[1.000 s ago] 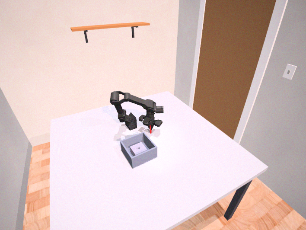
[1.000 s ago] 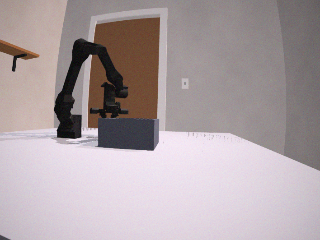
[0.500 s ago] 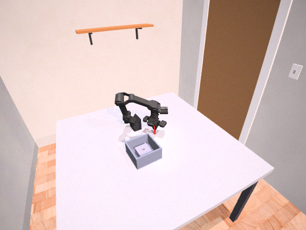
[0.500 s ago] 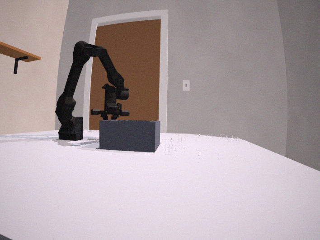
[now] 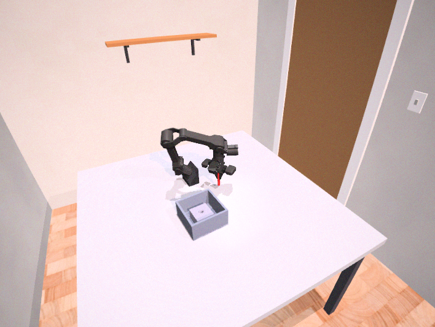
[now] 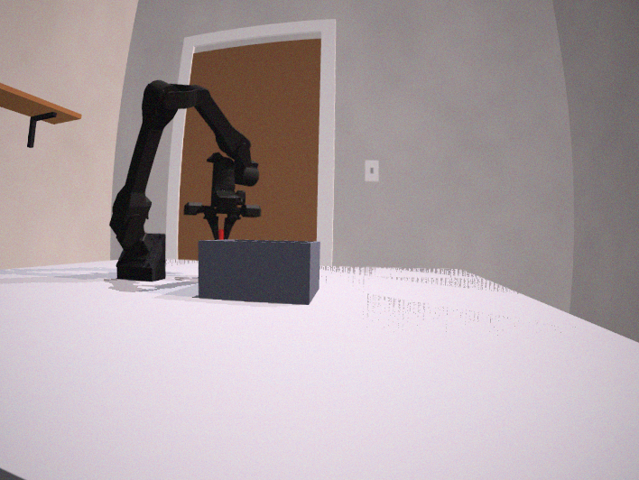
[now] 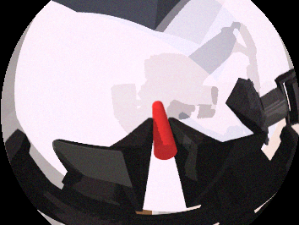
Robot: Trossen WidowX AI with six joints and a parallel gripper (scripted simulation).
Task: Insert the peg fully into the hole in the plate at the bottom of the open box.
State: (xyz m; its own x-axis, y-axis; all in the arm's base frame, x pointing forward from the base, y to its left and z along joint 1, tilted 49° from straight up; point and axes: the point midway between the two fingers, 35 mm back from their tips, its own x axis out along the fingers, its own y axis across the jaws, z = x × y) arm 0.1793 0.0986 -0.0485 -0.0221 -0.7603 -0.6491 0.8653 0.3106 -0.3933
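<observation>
The pale plate is 19 cm to the right of my hand, 15 cm ahead of it and 7 cm below it. From my hand the other things lie so: red peg: 4 cm below; then grey box: 19 cm to the right, 15 cm ahead, 9 cm below.
</observation>
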